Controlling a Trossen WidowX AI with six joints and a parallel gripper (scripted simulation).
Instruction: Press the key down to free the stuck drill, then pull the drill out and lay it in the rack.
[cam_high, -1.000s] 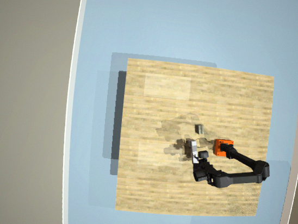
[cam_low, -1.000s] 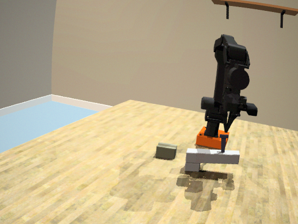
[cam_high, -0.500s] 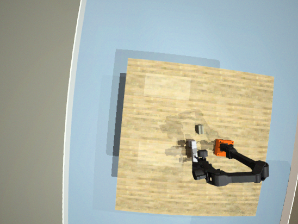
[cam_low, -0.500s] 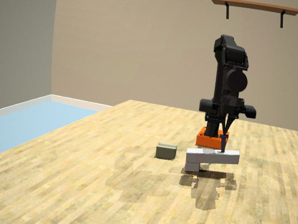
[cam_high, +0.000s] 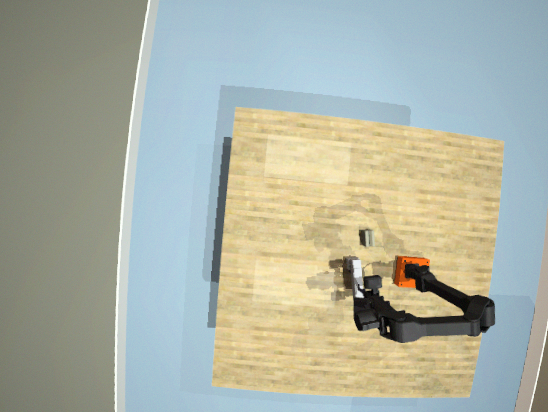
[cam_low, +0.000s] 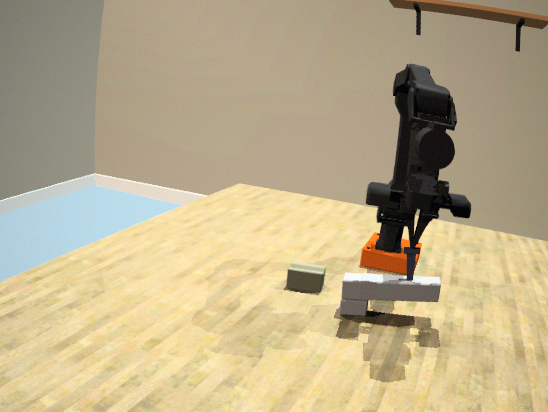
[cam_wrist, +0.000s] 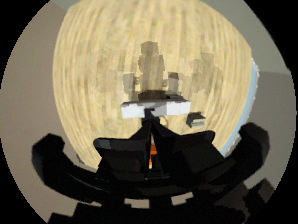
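My gripper tip is now 30 mm above the thin dark blue key. Round my gripper tip: housing 30 mm to the right, 90 mm below; then grey slatted rack 70 mm behind, 200 mm to the right, 120 mm below; then drill 50 mm to the right, 80 mm below.
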